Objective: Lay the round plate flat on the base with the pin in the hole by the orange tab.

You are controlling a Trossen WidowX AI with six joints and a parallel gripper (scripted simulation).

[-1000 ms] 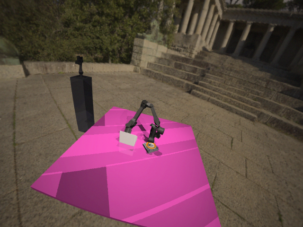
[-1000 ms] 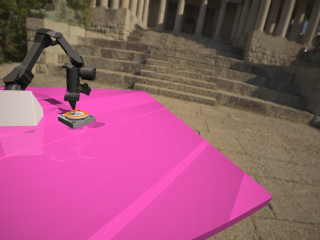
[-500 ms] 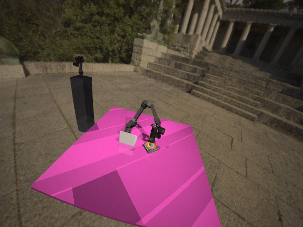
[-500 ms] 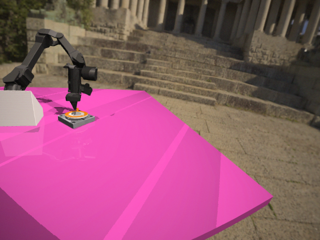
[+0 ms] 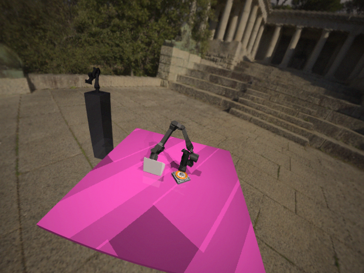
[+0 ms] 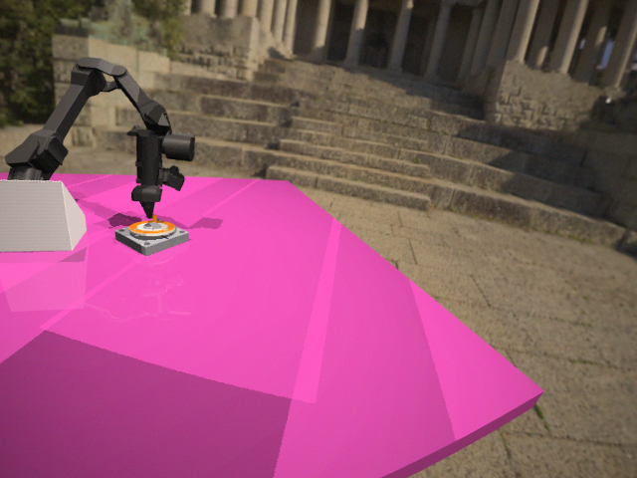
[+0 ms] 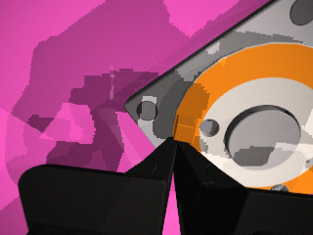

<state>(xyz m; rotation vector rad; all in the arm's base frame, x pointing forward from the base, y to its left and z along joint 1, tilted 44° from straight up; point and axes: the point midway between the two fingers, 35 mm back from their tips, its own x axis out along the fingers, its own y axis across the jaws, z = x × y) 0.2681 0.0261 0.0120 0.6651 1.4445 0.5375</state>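
Right now my gripper tip is 50 mm to the left of the grey square base and 10 mm above it.
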